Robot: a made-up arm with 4 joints.
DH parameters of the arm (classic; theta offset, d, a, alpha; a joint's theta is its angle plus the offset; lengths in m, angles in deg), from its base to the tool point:
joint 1: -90 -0.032 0.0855 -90
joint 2: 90 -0.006 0.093 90
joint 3: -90 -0.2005 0.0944 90
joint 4: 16.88 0 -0.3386 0
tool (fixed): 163.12 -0.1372 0 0
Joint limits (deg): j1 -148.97..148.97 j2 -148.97..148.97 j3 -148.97..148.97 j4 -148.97..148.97
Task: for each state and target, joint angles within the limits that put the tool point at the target. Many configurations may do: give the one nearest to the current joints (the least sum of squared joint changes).
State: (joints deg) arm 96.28 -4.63 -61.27 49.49
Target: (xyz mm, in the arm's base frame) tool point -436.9 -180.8 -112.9
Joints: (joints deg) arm 96.89 8.27 -64.60 55.76
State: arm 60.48 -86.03 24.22 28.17
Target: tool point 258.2 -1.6 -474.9
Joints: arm 40.09 -81.55 26.22 24.89
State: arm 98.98 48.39 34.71 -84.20
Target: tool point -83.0 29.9 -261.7
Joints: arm 94.42 64.97 46.37 -104.91
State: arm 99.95 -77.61 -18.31 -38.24
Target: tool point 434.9 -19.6 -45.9
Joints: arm 76.67 -99.42 -38.02 -39.60
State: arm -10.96 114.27 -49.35 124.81
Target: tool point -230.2 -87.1 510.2
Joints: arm -6.52 104.36 -35.94 84.88
